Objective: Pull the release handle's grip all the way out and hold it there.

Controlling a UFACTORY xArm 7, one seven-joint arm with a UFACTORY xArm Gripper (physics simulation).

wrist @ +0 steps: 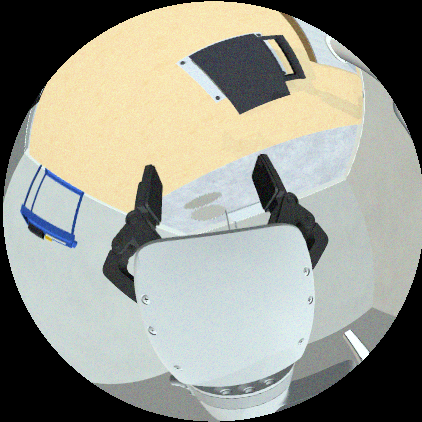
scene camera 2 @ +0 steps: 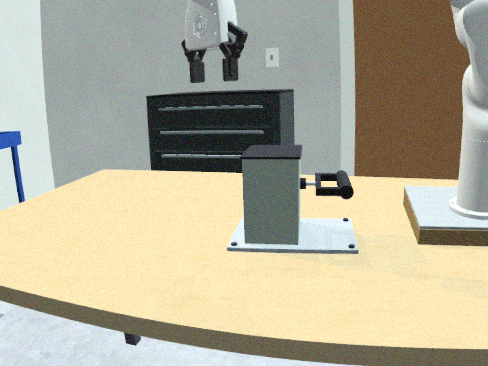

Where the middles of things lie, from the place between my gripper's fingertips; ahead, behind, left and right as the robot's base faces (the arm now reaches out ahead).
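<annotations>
Pale base plate [scene camera 2: 317, 236] now 30 cm below my hand, 13 cm behind it and 6 cm to the right of it.
</annotations>
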